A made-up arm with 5 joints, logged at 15 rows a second.
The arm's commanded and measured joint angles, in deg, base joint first. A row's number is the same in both.
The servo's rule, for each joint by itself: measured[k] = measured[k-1] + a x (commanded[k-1-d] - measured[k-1]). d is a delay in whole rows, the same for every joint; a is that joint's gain. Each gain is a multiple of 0.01, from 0.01 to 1. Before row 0 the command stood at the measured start. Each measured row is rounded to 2 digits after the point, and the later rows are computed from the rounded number. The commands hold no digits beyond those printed.
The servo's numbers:
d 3
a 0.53 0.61 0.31 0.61 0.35
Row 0, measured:
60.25, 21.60, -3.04, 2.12, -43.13
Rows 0 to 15, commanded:
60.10, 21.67, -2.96, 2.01, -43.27
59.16, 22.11, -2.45, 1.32, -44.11
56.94, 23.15, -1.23, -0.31, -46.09
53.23, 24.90, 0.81, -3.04, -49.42
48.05, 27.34, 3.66, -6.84, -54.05
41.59, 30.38, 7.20, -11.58, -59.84
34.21, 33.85, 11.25, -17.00, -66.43
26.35, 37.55, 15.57, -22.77, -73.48
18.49, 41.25, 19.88, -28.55, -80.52
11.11, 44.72, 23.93, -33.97, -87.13
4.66, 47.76, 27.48, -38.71, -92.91
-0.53, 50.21, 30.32, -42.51, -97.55
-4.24, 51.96, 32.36, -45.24, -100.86
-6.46, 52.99, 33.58, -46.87, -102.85
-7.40, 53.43, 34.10, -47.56, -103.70
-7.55, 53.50, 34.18, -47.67, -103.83
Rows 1 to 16, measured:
60.25, 21.60, -3.04, 2.12, -43.13
60.25, 21.60, -3.04, 2.12, -43.13
60.25, 21.60, -3.04, 2.12, -43.13
60.17, 21.64, -3.02, 2.05, -43.18
59.63, 21.93, -2.84, 1.60, -43.51
58.20, 22.67, -2.34, 0.43, -44.41
55.57, 24.03, -1.36, -1.69, -46.16
51.58, 26.05, 0.20, -4.83, -48.92
46.29, 28.69, 2.37, -8.95, -52.74
39.89, 31.84, 5.12, -13.86, -57.53
32.71, 35.32, 8.36, -19.30, -63.11
25.17, 38.94, 11.93, -24.94, -69.20
17.72, 42.47, 15.65, -30.45, -75.48
10.80, 45.70, 19.32, -35.49, -81.58
4.80, 48.45, 22.73, -39.77, -87.17
0.01, 50.59, 25.72, -43.11, -91.96

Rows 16 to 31, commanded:
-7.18, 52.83, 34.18, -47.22, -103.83
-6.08, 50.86, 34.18, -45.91, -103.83
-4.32, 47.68, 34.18, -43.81, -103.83
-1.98, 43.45, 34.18, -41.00, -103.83
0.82, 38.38, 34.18, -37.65, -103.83
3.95, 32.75, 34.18, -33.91, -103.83
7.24, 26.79, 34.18, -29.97, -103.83
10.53, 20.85, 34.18, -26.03, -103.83
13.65, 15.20, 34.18, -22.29, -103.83
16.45, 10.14, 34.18, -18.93, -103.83
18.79, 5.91, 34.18, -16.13, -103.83
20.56, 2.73, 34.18, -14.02, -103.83
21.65, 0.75, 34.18, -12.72, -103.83
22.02, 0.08, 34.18, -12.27, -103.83
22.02, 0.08, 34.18, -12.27, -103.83
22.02, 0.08, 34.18, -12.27, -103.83
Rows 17 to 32, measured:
-3.42, 52.05, 28.16, -45.40, -95.77
-5.53, 52.89, 30.00, -46.72, -98.55
-6.60, 53.26, 31.30, -47.30, -100.40
-6.91, 53.00, 32.19, -47.25, -101.60
-6.47, 51.69, 32.81, -46.43, -102.38
-5.33, 49.24, 33.23, -44.83, -102.89
-3.55, 45.71, 33.52, -42.49, -103.22
-1.23, 41.24, 33.72, -39.54, -103.43
1.52, 36.06, 33.86, -36.11, -103.57
4.55, 30.41, 33.96, -32.36, -103.66
7.72, 24.58, 34.03, -28.50, -103.72
10.86, 18.86, 34.08, -24.71, -103.76
13.82, 13.54, 34.11, -21.18, -103.78
16.45, 8.89, 34.13, -18.10, -103.80
18.63, 5.13, 34.15, -15.61, -103.81
20.23, 2.46, 34.16, -13.85, -103.82

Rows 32 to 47, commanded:
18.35, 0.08, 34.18, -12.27, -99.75
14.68, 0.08, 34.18, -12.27, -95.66
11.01, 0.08, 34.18, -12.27, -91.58
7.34, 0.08, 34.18, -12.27, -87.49
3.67, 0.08, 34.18, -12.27, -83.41
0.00, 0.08, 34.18, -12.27, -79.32
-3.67, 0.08, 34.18, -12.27, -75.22
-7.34, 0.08, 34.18, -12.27, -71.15
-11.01, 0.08, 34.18, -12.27, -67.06
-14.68, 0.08, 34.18, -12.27, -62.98
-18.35, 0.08, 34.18, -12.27, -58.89
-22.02, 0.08, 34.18, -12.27, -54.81
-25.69, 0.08, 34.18, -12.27, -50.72
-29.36, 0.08, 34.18, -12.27, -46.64
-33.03, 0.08, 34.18, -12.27, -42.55
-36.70, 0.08, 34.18, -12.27, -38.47
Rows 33 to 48, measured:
21.18, 1.01, 34.17, -12.89, -103.82
21.63, 0.44, 34.17, -12.51, -103.82
21.84, 0.22, 34.17, -12.36, -103.82
19.99, 0.13, 34.17, -12.31, -102.40
17.18, 0.10, 34.17, -12.29, -100.04
13.91, 0.09, 34.17, -12.28, -97.08
10.43, 0.08, 34.17, -12.27, -93.72
6.85, 0.08, 34.17, -12.27, -90.11
3.22, 0.08, 34.17, -12.27, -86.33
-0.43, 0.08, 34.17, -12.27, -82.44
-4.09, 0.08, 34.17, -12.27, -78.49
-7.76, 0.08, 34.17, -12.27, -74.49
-11.43, 0.08, 34.17, -12.27, -70.46
-15.10, 0.08, 34.17, -12.27, -66.41
-18.77, 0.08, 34.17, -12.27, -62.35
-22.44, 0.08, 34.17, -12.27, -58.28

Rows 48 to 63, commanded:
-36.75, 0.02, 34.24, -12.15, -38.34
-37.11, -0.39, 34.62, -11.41, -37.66
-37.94, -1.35, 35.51, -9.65, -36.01
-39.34, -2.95, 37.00, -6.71, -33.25
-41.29, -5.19, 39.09, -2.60, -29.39
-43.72, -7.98, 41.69, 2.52, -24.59
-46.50, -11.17, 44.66, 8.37, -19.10
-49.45, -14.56, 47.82, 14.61, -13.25
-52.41, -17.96, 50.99, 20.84, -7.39
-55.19, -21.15, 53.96, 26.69, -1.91
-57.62, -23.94, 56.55, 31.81, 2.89
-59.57, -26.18, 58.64, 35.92, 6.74
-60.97, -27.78, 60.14, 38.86, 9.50
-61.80, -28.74, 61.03, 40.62, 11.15
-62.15, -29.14, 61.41, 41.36, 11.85
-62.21, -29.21, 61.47, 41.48, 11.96
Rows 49 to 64, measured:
-26.11, 0.08, 34.17, -12.27, -54.21
-29.78, 0.08, 34.17, -12.27, -50.13
-33.45, 0.08, 34.17, -12.27, -46.05
-35.20, 0.04, 34.19, -12.20, -43.35
-36.21, -0.22, 34.32, -11.72, -41.36
-37.13, -0.91, 34.69, -10.46, -39.49
-38.30, -2.15, 35.41, -8.17, -37.31
-39.88, -4.00, 36.55, -4.77, -34.54
-41.92, -6.43, 38.14, -0.32, -31.06
-44.35, -9.32, 40.16, 4.98, -26.87
-47.05, -12.52, 42.53, 10.85, -22.10
-49.89, -15.84, 45.15, 16.94, -16.95
-52.70, -19.08, 47.88, 22.89, -11.69
-55.31, -22.04, 50.57, 28.33, -6.59
-57.57, -24.57, 53.07, 32.96, -1.92
-59.37, -26.53, 55.26, 36.56, 2.08

